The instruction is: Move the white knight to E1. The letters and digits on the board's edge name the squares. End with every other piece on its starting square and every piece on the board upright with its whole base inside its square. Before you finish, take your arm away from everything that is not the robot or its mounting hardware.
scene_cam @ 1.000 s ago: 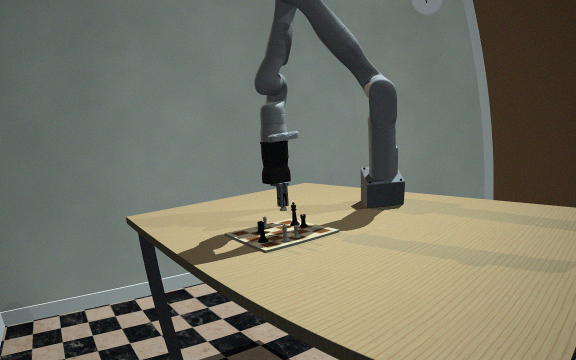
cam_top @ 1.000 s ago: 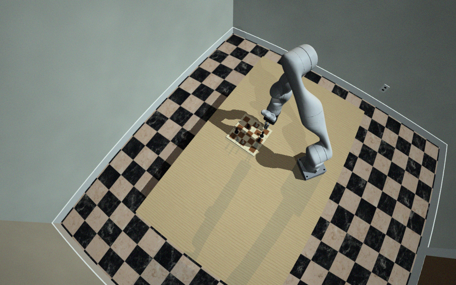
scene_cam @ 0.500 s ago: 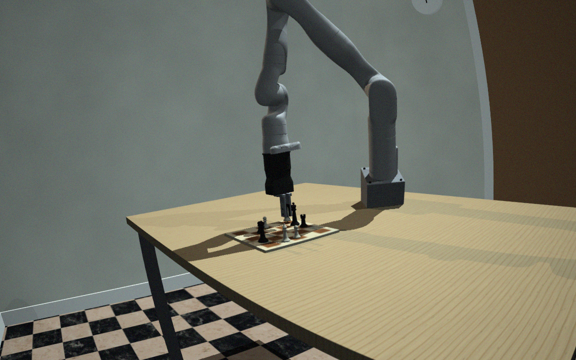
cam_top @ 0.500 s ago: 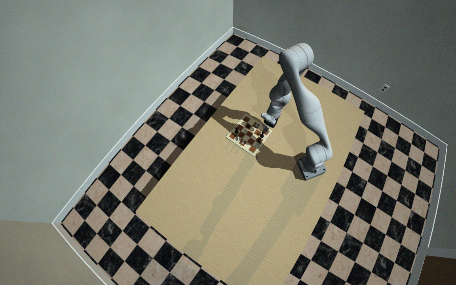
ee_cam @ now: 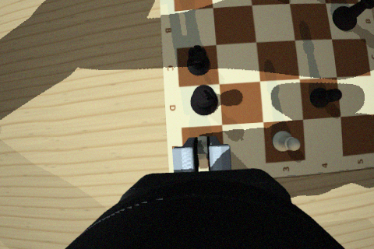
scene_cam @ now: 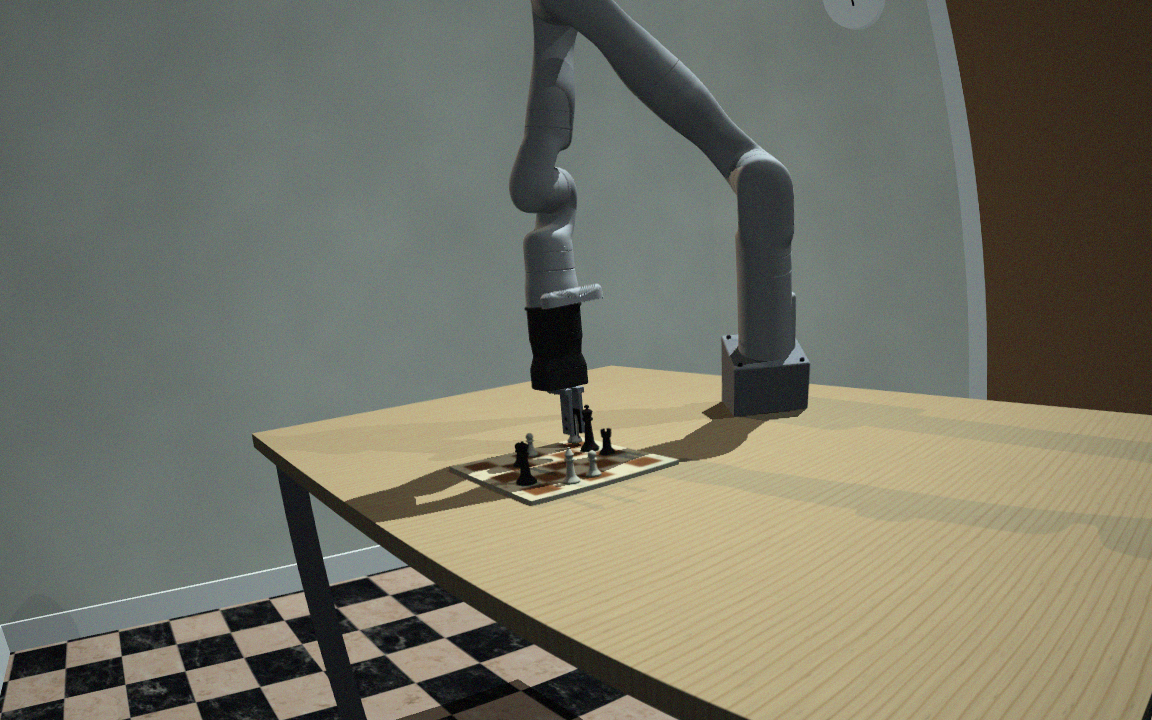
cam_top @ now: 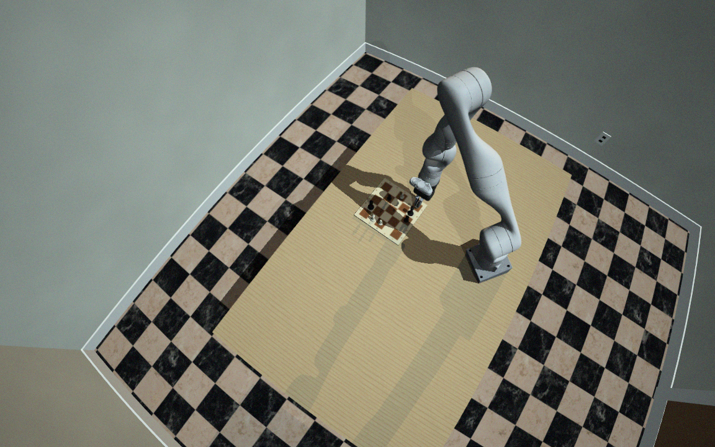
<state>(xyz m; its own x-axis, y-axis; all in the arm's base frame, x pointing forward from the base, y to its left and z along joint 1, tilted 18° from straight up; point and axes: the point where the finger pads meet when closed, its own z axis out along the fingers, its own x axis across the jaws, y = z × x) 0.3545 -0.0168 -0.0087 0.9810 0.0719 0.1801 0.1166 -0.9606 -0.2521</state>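
Right now the black king is 4 cm to the left of my hand. Round my hand: black pawn 11 cm ahead, 5 cm to the left, 2 cm below; then chessboard 8 cm to the left, 7 cm ahead, 4 cm below.
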